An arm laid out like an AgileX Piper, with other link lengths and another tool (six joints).
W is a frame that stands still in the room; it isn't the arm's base.
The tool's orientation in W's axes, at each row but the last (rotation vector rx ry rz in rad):
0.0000 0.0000 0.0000
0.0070 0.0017 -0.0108
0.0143 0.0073 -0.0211
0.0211 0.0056 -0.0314
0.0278 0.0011 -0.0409
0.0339 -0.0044 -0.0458
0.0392 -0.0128 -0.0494
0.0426 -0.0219 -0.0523
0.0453 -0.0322 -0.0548
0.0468 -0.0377 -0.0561
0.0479 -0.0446 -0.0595
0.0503 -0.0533 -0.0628
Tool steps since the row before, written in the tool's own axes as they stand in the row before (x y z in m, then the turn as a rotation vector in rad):
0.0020 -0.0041 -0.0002 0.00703 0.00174 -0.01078
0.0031 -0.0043 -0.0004 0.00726 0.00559 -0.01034
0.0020 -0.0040 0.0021 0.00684 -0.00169 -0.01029
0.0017 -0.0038 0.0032 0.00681 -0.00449 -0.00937
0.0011 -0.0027 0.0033 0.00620 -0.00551 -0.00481
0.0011 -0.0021 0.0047 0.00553 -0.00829 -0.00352
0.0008 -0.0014 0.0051 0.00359 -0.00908 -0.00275
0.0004 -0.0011 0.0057 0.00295 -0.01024 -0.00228
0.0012 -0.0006 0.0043 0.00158 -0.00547 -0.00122
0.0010 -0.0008 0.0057 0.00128 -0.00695 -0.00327
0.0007 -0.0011 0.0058 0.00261 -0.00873 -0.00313
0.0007 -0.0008 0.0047 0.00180 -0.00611 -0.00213
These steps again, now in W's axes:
0.0020 -0.0041 -0.0002 0.00703 0.00174 -0.01078
0.0031 -0.0043 -0.0004 0.00730 0.00558 -0.01031
0.0019 -0.0041 0.0020 0.00673 -0.00169 -0.01036
0.0016 -0.0039 0.0031 0.00662 -0.00450 -0.00950
0.0010 -0.0028 0.0032 0.00597 -0.00562 -0.00497
0.0010 -0.0023 0.0046 0.00516 -0.00841 -0.00378
0.0007 -0.0016 0.0050 0.00318 -0.00913 -0.00306
0.0002 -0.0014 0.0057 0.00247 -0.01028 -0.00266
0.0010 -0.0009 0.0043 0.00132 -0.00549 -0.00142
0.0007 -0.0011 0.0057 0.00102 -0.00685 -0.00355
0.0004 -0.0014 0.0058 0.00224 -0.00872 -0.00344
0.0004 -0.0011 0.0047 0.00154 -0.00610 -0.00235

